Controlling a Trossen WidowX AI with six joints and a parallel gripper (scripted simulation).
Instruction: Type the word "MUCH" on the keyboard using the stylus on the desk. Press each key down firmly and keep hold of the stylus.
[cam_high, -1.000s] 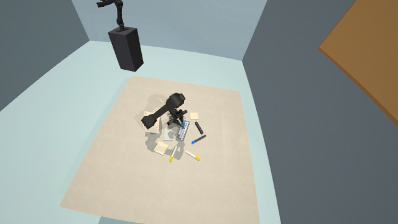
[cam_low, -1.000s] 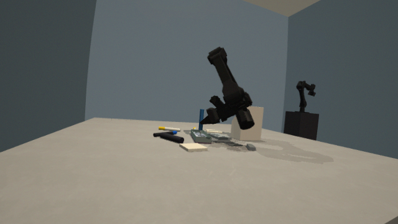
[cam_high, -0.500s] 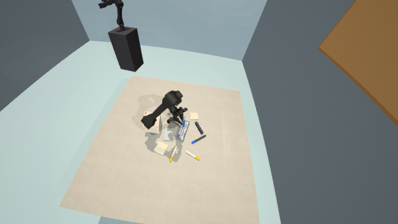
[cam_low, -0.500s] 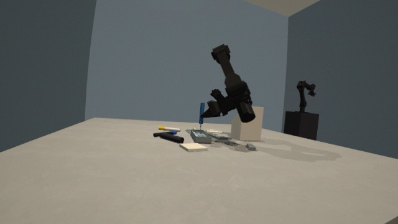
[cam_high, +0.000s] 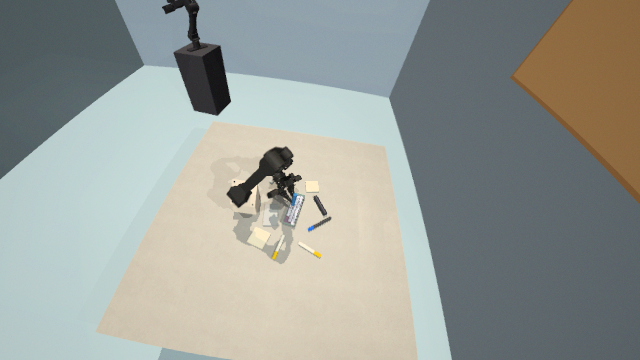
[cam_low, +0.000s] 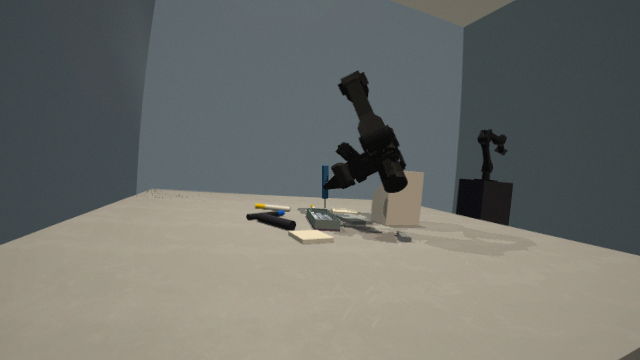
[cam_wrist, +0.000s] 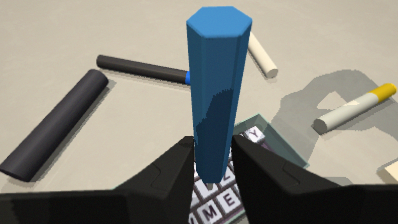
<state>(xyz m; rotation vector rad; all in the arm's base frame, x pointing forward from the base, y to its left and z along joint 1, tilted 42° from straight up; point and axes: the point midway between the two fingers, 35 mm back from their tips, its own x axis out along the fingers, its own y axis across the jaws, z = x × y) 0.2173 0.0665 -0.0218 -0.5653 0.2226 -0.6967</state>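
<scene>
My gripper tip is 130 mm short of the black cylinder, 70 mm to the right of it and 90 mm above it. Also, from my gripper tip: notepad (60 mm ahead, 180 mm to the left, 90 mm below); black pen (140 mm ahead, 60 mm to the right, 90 mm below); blue hexagonal stylus (20 mm below).
</scene>
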